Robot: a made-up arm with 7 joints.
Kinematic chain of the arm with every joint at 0, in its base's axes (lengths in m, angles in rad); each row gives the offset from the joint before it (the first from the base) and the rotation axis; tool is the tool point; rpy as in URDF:
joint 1: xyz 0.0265 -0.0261 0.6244 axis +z
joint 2: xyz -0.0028 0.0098 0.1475 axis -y
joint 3: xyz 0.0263 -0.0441 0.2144 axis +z
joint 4: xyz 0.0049 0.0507 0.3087 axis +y
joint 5: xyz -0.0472 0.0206 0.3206 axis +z
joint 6: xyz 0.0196 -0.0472 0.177 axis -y
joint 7: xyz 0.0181 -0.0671 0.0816 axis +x
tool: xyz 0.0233 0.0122 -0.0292 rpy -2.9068 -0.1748 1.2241
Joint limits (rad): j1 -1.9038..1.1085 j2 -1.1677..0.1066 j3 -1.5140..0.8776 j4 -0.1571..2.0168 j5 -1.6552..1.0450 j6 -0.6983..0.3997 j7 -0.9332..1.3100
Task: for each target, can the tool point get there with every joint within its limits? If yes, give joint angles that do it. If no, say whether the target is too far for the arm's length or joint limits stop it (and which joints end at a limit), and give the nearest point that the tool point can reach.
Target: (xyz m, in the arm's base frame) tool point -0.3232 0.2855 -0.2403
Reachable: no: joint limits stop it (at a limit: joint 1, joint 2, joint 4, joint 5, joint 7) | nearest point 0.0230 0.4214 0.4092 | short by 0.748 m
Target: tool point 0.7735 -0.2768 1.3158
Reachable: yes | joints 0.2121 -0.4769 -0.7671 1.0802 -0.0990 0.2510 -0.0726
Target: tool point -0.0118 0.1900 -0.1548
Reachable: no: joint limits stop it (at a limit: joint 1, joint 2, joint 4, joint 5, joint 7) | nearest point 0.1585 0.3731 0.3654 | short by 0.577 m
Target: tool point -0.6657 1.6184 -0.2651
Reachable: no: too far | nearest point -0.0191 0.7780 0.5719 | short by 1.351 m
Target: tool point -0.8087 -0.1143 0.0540
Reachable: no: joint limits stop it (at a limit: joint 1, joint 2, joint 5, joint 7) | nearest point -0.4983 -0.2903 0.4887 | short by 0.562 m
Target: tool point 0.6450 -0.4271 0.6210
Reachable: yes | joints -0.8102 -0.9701 0.4819 1.7007 -0.7628 -0.3780 0.2882
